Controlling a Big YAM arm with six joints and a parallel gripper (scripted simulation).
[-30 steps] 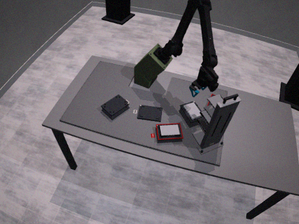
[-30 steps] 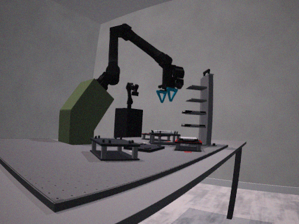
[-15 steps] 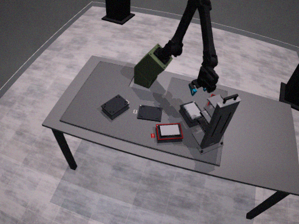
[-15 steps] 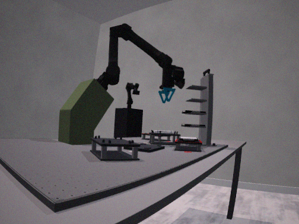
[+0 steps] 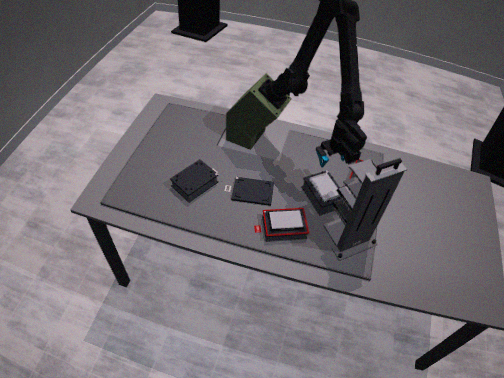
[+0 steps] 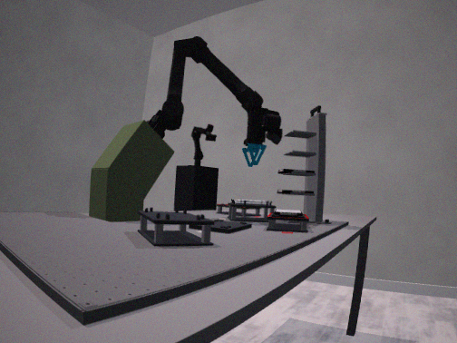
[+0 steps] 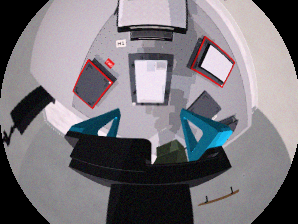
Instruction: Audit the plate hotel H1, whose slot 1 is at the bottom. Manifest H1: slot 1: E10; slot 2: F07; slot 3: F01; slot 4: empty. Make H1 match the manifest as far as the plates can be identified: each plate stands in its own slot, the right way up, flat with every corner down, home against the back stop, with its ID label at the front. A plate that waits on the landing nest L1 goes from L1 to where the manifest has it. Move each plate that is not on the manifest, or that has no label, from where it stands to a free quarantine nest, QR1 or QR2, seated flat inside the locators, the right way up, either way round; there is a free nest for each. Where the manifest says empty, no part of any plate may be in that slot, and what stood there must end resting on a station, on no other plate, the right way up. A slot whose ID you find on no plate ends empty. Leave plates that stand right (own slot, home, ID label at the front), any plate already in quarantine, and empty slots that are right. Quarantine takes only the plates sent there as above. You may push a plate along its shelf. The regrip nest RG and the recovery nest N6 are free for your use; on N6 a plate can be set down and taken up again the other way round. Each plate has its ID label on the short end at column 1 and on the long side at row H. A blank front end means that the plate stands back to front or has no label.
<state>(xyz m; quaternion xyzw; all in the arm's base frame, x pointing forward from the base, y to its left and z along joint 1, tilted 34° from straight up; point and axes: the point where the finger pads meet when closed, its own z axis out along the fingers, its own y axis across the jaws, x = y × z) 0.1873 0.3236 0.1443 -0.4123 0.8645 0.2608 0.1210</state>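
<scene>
The white-topped plate lies 150 mm below my hand. The rest, counted from my hand: plate hotel H1: 160 mm ahead, 200 mm to the left; red-framed nest: 180 mm behind, 140 mm to the left, 180 mm below.
</scene>
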